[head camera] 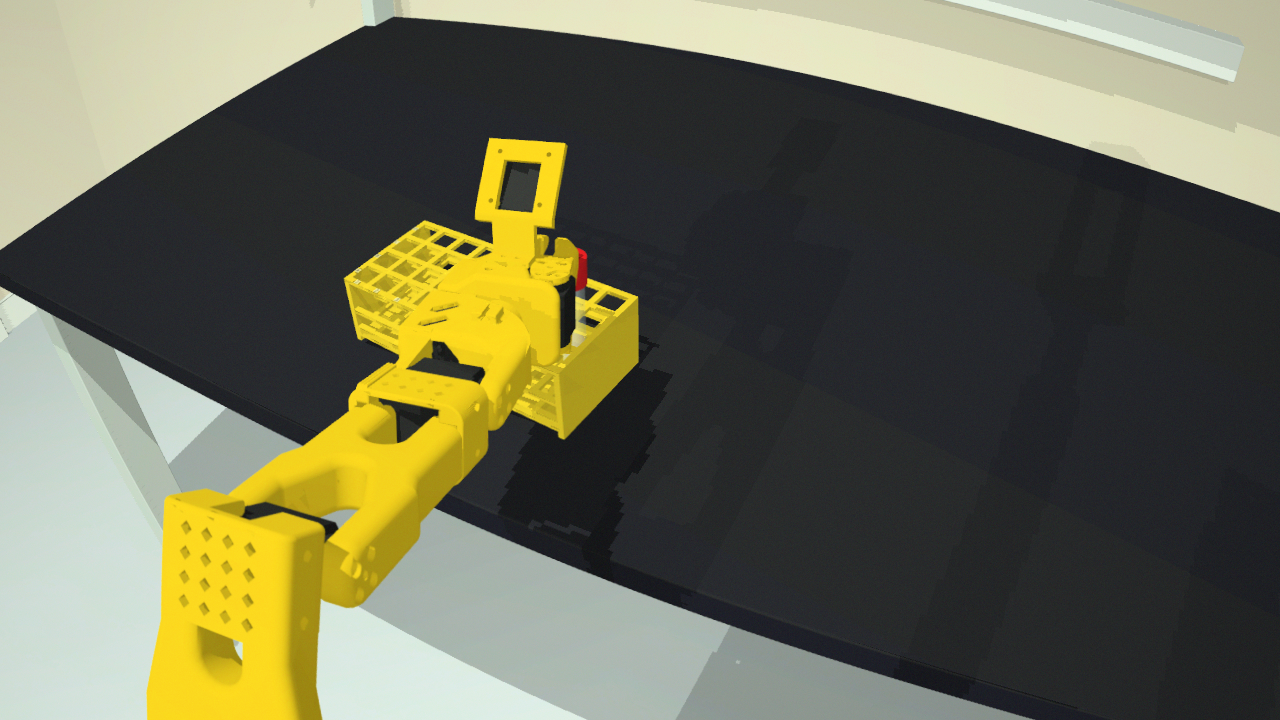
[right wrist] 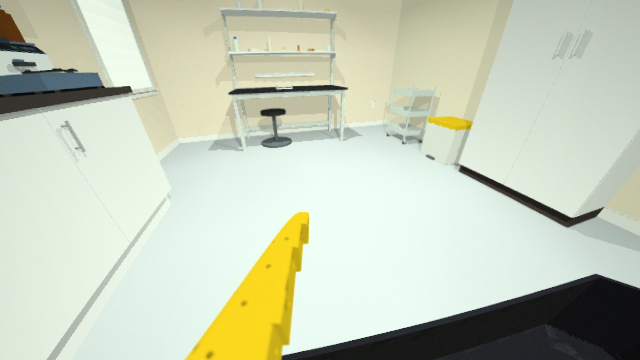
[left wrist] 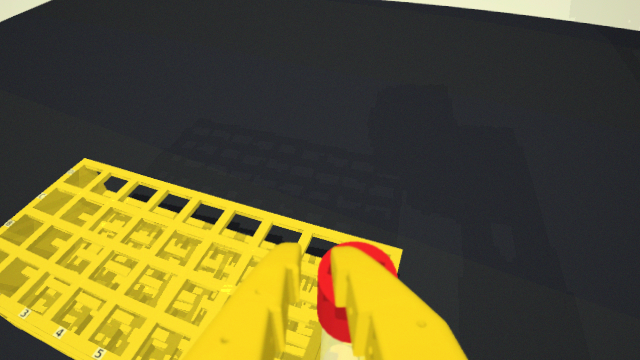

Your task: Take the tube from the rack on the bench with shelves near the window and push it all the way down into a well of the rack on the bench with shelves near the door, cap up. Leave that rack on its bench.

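Places are measured from the left arm's base along level axes (x left, y down, z back), in millimetres.
Pixels of known places: left hand, its tool point: (head camera: 546, 242) (left wrist: 300, 264); right hand, its tool point: (right wrist: 308, 223).
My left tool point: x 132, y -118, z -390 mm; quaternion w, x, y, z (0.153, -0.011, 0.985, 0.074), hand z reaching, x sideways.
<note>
Behind a point stands the place of what it marks.
A yellow rack (head camera: 601, 362) {z -411, x 110, y -20 mm} (left wrist: 195, 200) {z -451, x 219, y -44 mm} stands on the black bench top (head camera: 895, 358) {z -558, x -51, y 13 mm} (left wrist: 250, 65) {z -711, x 330, y 13 mm}. The tube stands in its right end, red cap (head camera: 581, 268) {z -396, x 112, y -102 mm} (left wrist: 330, 312) {z -390, x 125, y -101 mm} up, with a stretch of pale tube below the cap; its depth in the well cannot be told. My left gripper (head camera: 562, 250) (left wrist: 316, 250) {z -390, x 132, y -118 mm} is shut and empty above the rack. In the left wrist view, the right-hand jaw covers part of the cap; whether they touch is unclear. My right gripper (right wrist: 304, 220) is fully open and empty, with one notched jaw showing over the floor.
In the right wrist view, a far bench (right wrist: 315, 90) {z 2879, x 128, y 34 mm} with shelves (right wrist: 280, 53) {z 3405, x -277, y -425 mm} has a stool (right wrist: 273, 112) {z 2928, x -444, y 292 mm} in front. A cart (right wrist: 412, 92) {z 2617, x 1360, y 65 mm}, a yellow-lidded bin (right wrist: 442, 142) {z 1997, x 1450, y 542 mm} and a cabinet (right wrist: 530, 115) {z 1295, x 1483, y 104 mm} stand right, a counter (right wrist: 95, 165) {z 1155, x -1212, y 186 mm} left. A black tray edge (right wrist: 450, 318) is near.
</note>
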